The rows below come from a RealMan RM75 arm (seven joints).
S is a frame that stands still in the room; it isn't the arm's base.
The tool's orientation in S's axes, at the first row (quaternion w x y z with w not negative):
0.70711 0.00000 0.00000 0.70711
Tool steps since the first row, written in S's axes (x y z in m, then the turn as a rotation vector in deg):
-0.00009 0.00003 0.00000 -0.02 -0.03 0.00
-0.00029 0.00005 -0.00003 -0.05 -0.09 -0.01
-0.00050 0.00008 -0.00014 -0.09 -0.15 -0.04
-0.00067 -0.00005 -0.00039 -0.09 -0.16 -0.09
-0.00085 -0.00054 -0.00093 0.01 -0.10 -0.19
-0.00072 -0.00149 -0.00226 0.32 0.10 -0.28
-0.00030 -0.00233 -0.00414 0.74 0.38 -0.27
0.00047 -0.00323 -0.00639 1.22 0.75 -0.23
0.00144 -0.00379 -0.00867 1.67 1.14 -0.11
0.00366 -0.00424 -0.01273 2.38 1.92 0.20
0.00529 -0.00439 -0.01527 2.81 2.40 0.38
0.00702 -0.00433 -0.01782 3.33 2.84 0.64
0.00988 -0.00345 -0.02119 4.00 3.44 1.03
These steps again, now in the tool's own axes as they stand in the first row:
0.00003 0.00009 0.00000 -0.03 0.02 0.00
0.00005 0.00029 -0.00003 -0.09 0.05 -0.01
0.00008 0.00050 -0.00014 -0.15 0.09 -0.04
-0.00005 0.00067 -0.00039 -0.16 0.09 -0.09
-0.00054 0.00085 -0.00093 -0.10 -0.01 -0.19
-0.00149 0.00072 -0.00226 0.10 -0.32 -0.28
-0.00233 0.00030 -0.00414 0.38 -0.74 -0.27
-0.00323 -0.00047 -0.00639 0.75 -1.22 -0.23
-0.00379 -0.00144 -0.00867 1.14 -1.67 -0.11
-0.00424 -0.00366 -0.01273 1.92 -2.38 0.20
-0.00439 -0.00529 -0.01527 2.40 -2.81 0.38
-0.00433 -0.00702 -0.01782 2.84 -3.33 0.64
-0.00345 -0.00988 -0.02119 3.44 -4.00 1.03

